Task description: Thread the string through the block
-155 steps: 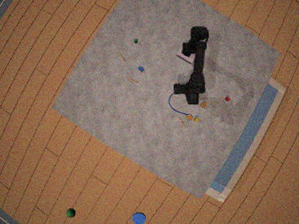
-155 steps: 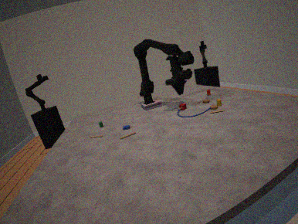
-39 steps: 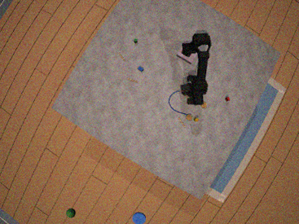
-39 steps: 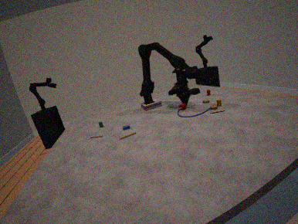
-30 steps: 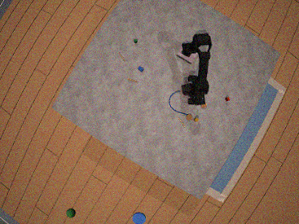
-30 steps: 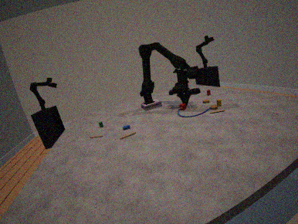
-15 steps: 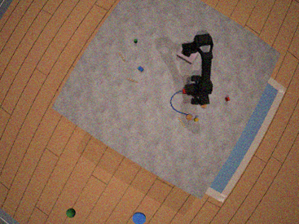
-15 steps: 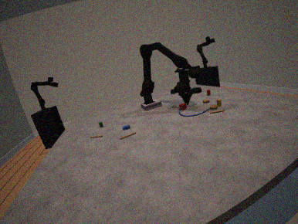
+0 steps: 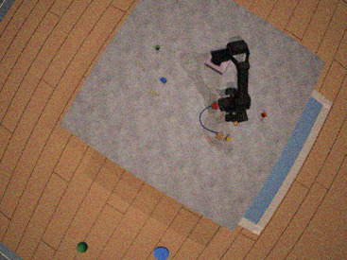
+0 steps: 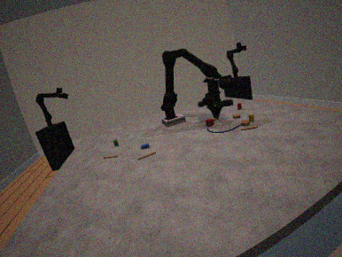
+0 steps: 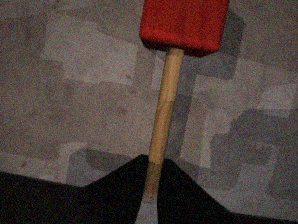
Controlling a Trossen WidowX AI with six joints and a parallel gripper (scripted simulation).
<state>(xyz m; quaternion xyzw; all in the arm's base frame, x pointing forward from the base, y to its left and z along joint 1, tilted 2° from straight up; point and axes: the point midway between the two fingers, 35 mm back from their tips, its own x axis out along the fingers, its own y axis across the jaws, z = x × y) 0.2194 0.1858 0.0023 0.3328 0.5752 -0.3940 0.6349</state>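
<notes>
My gripper tip is now 3 cm short of the red wooden block, 6 cm to the left of it and 1 cm below it. The rest, counted from my gripper tip: round button 17 cm ahead, 5 cm to the left; then yellow piece 17 cm ahead, 10 cm to the left, 1 cm above; then thin stick 2 cm ahead, 4 cm to the right, 1 cm above.
</notes>
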